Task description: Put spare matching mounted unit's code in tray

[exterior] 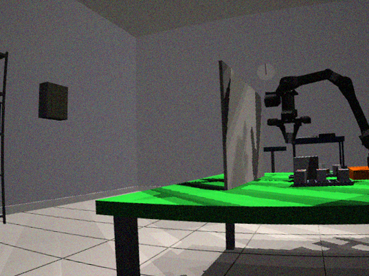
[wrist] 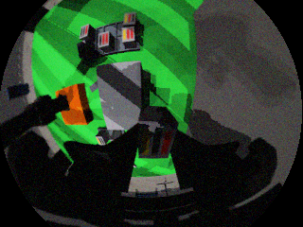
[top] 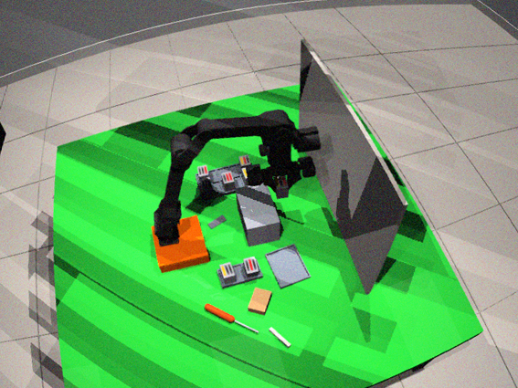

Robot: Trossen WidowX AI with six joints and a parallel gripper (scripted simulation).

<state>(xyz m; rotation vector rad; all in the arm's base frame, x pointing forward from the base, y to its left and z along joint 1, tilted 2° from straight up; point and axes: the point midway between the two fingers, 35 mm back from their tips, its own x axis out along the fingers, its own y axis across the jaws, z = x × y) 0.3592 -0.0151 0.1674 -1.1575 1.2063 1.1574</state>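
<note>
Now: the flat grey tray 170 mm below my gripper tip, 160 mm to the right of it and 20 mm behind it. The rest, counted from my gripper tip: grey mounted unit: 120 mm below, 70 mm behind, 30 mm to the left; striped spare: 250 mm to the left, 130 mm below, 60 mm behind; tall grey panel: 180 mm ahead, 50 mm above, 30 mm to the left.
</note>
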